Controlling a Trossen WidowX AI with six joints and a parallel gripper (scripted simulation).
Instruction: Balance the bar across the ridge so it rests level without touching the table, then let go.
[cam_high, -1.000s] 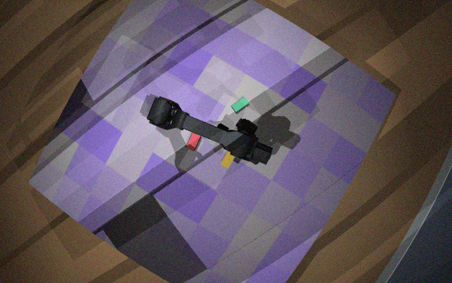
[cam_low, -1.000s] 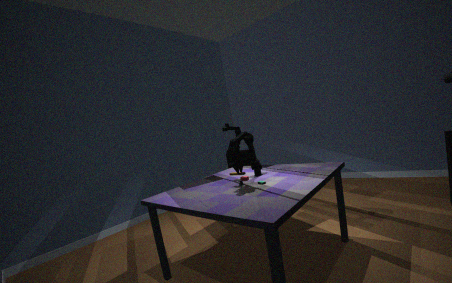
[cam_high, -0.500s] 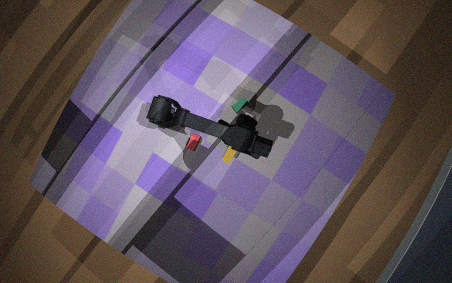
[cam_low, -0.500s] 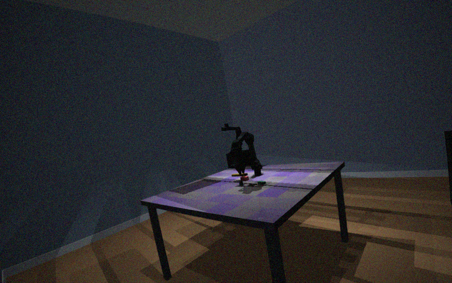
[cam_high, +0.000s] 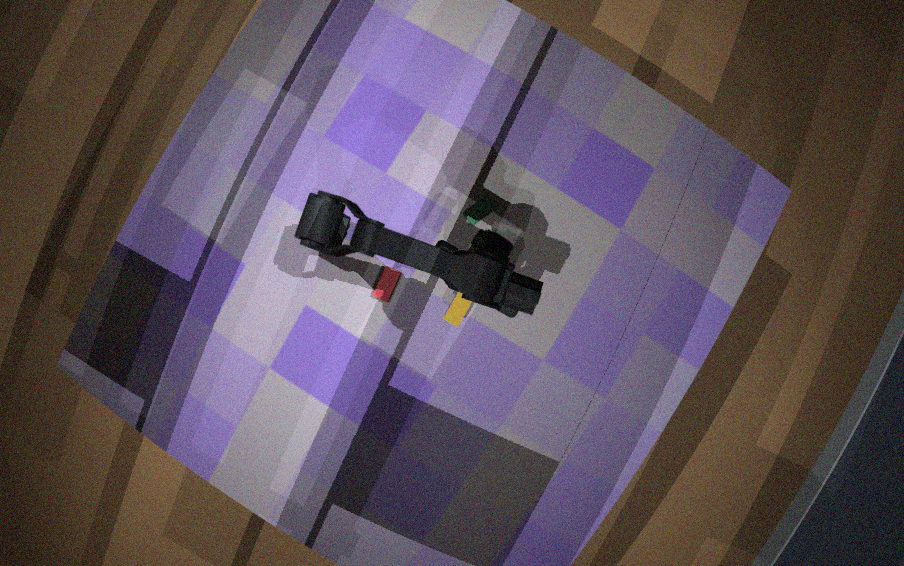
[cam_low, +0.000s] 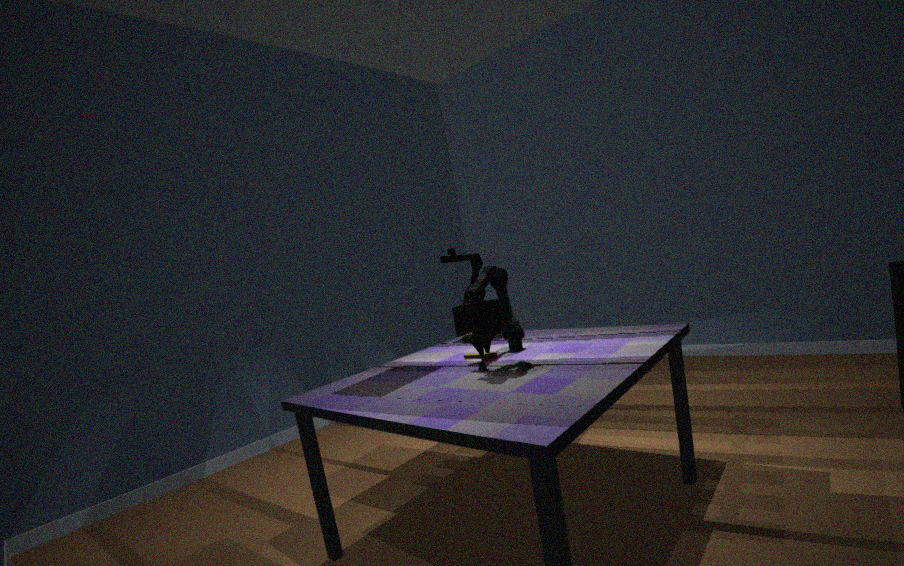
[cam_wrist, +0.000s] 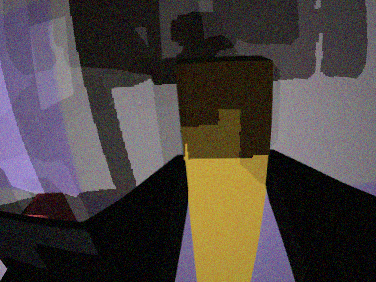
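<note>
The green block is 60 mm behind my gripper tip, 130 mm to the left of it and 60 mm below it. Round my gripper tip: red block: 150 mm behind, 100 mm to the right, 50 mm below; yellow bar: 30 mm to the right.
</note>
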